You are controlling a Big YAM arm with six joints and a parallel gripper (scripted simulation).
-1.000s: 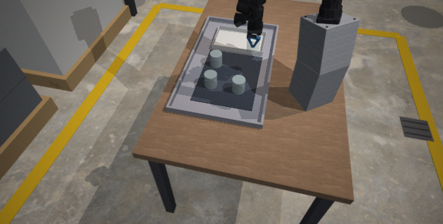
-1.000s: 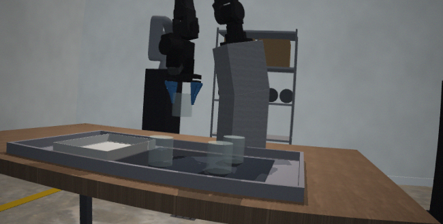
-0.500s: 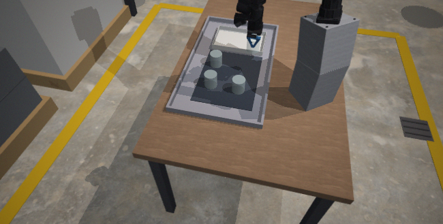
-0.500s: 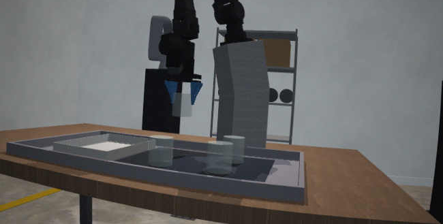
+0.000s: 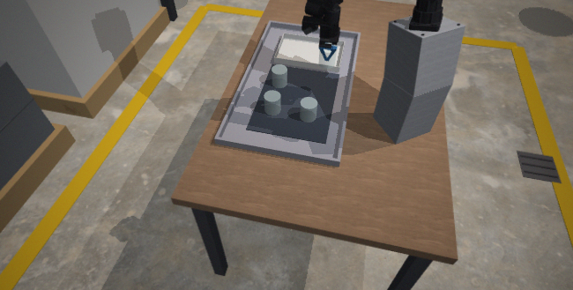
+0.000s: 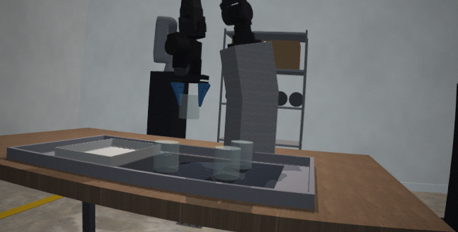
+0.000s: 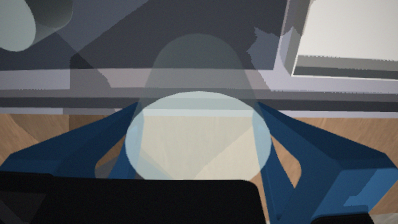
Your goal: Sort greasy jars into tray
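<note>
My gripper is now 14 cm short of the white-floored tray, 20 cm to the left of it and 17 cm above it. The rest, counted from my hand: steel table top 12 cm ahead, 1 cm to the left, 18 cm below; dark drying mat 8 cm ahead, 12 cm to the left, 18 cm below.
</note>
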